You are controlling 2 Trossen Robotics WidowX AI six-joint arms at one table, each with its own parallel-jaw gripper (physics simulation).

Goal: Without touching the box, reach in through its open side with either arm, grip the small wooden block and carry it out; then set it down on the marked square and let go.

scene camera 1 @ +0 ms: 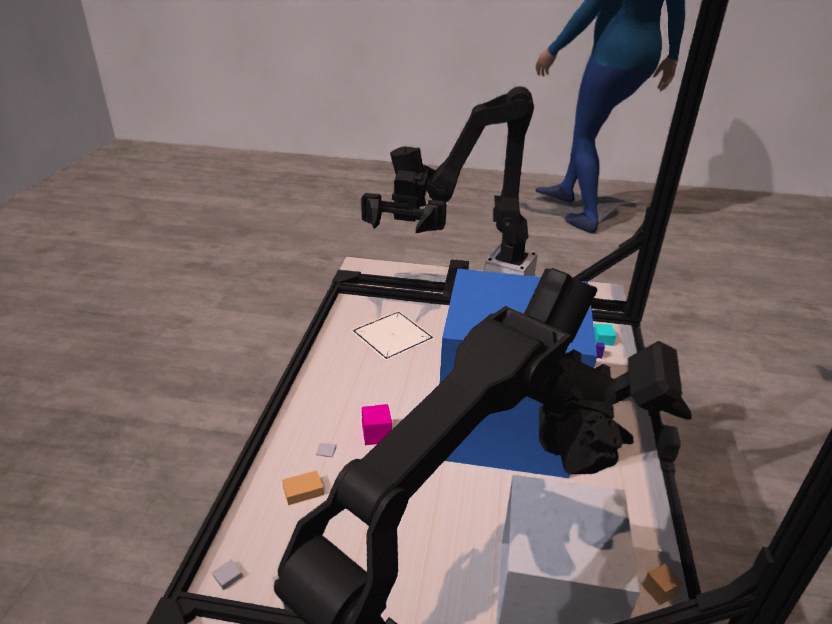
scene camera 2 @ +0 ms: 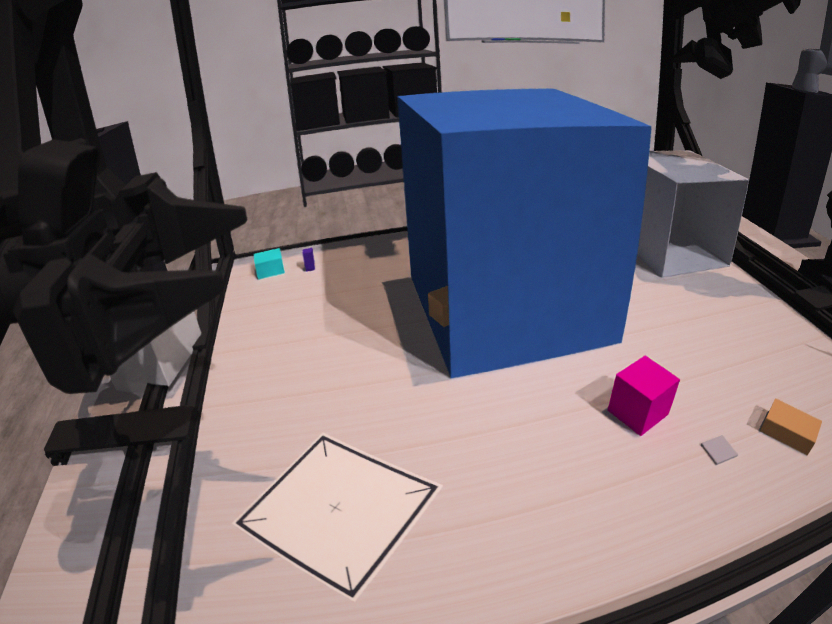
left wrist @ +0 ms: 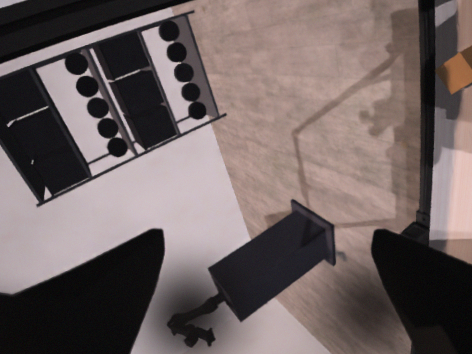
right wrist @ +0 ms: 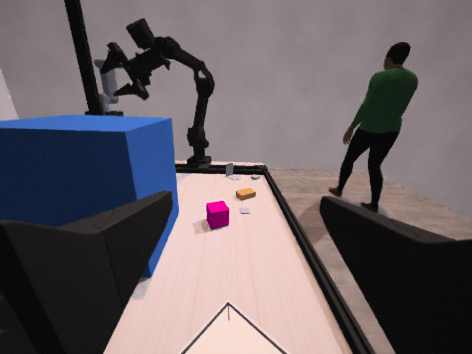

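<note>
The blue box (scene camera 1: 483, 302) (scene camera 2: 537, 235) (right wrist: 75, 165) stands on the table, its open side at the left in scene camera 2. The small wooden block (scene camera 2: 438, 306) shows inside that opening, partly hidden by the front wall. The marked square (scene camera 1: 409, 347) (scene camera 2: 379, 462) (right wrist: 205, 328) lies on the table with no block on it. My right gripper (scene camera 1: 397, 227) (scene camera 2: 232, 248) (right wrist: 247, 200) is open and empty, raised beyond the frame end near the square. My left gripper (scene camera 1: 659, 427) (left wrist: 268, 240) (right wrist: 107, 84) is open and empty, high up, well away from the wooden block.
A magenta cube (scene camera 1: 376, 424) (scene camera 2: 643, 394), an orange block (scene camera 1: 302, 486) (scene camera 2: 791, 425) and a grey tile (scene camera 1: 325, 450) (scene camera 2: 719, 450) lie beside the box. Cyan (scene camera 2: 268, 263) and purple (scene camera 2: 308, 259) blocks lie by the far edge. A grey open box (scene camera 2: 658, 214) stands behind.
</note>
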